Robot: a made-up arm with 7 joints. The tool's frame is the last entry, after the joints.
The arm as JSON. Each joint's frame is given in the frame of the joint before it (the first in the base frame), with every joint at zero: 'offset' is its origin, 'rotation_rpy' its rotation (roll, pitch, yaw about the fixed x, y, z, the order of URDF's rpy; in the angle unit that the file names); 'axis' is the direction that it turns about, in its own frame. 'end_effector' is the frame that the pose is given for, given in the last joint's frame.
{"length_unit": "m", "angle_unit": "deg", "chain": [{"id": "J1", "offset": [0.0, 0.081, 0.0], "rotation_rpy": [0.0, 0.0, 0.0], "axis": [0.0, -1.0, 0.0]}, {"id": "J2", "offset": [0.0, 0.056, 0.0], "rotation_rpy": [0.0, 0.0, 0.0], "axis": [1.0, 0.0, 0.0]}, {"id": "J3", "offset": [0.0, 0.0, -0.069], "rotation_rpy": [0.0, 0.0, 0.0], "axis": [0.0, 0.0, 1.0]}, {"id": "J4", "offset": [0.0, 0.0, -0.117], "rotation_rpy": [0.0, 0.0, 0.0], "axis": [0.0, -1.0, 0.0]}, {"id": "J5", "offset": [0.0, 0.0, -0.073], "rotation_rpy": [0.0, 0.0, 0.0], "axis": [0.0, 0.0, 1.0]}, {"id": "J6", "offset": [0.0, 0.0, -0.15], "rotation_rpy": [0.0, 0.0, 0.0], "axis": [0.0, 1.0, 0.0]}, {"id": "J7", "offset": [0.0, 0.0, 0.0], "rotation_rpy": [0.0, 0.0, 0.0], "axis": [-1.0, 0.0, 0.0]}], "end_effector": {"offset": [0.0, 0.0, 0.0], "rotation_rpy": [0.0, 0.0, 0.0]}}
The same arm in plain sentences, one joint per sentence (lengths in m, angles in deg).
The arm has seven revolute joints in a row. What follows holds with every joint at zero, and every direction is one of the base frame's.
Joint 1 sits 0.081 m along +y from the base frame's origin and turns about -y.
Joint 2 sits 0.056 m along +y from joint 1 and turns about +x.
Joint 3 sits 0.069 m along -z from joint 2 and turns about +z.
Joint 4 sits 0.117 m along -z from joint 3 and turns about -y.
Joint 5 sits 0.073 m along -z from joint 4 and turns about +z.
Joint 6 sits 0.15 m along -z from joint 5 and turns about +y.
Joint 7 sits at the same point as joint 6 and turns about -x.
The tool frame, which is the frame that the pose is given for, sits at the same point as joint 7; its axes are parallel to the base frame's.

